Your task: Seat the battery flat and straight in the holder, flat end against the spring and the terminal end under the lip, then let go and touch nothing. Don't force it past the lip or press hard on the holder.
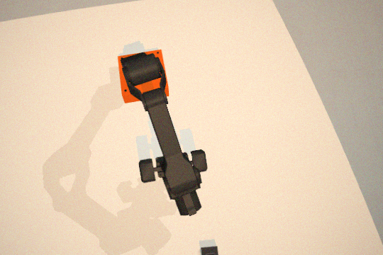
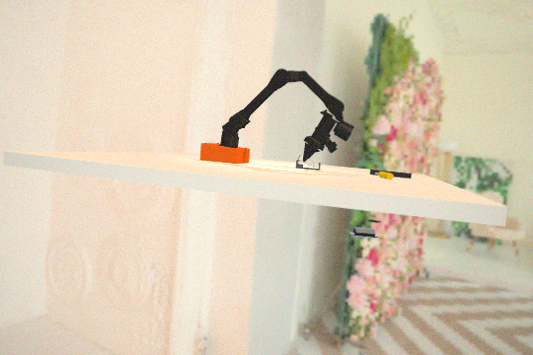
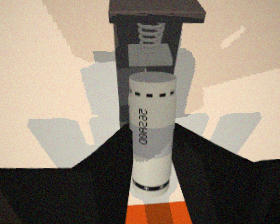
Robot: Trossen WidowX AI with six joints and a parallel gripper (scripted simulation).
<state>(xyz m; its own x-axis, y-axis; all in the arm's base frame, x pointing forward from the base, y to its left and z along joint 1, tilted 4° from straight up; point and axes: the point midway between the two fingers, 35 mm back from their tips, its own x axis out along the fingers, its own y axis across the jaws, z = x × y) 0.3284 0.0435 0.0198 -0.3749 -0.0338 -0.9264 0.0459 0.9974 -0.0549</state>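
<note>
My gripper tip is 1 cm below the battery. The rest, counted from my gripper tip: black bar 35 cm ahead, 3 cm to the left, 1 cm below; then yellow-handled screwdriver 30 cm ahead, 12 cm to the right, 2 cm below.
</note>
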